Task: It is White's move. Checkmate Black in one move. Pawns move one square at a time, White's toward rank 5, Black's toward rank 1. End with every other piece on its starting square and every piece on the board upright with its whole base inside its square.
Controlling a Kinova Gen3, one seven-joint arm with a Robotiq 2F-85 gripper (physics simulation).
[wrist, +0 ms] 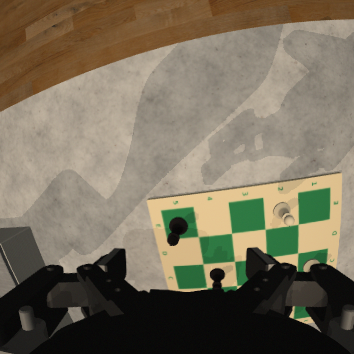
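Observation:
The green and cream chessboard lies at the lower right, its lower rows hidden behind my gripper. A black piece stands on E5, seen from above with its top towards D5. A small black piece stands on C4. A white pawn-like piece stands on E2. Part of a white piece shows on C1 behind my right finger. My gripper is open, with nothing between its fingers. It hangs above the board's lower left side, its fingers wide apart on either side of the C5 and C4 squares in view.
A grey box-like object stands at the left edge. The mottled grey table top surrounds the board, with its curved edge along the top and the wooden floor beyond.

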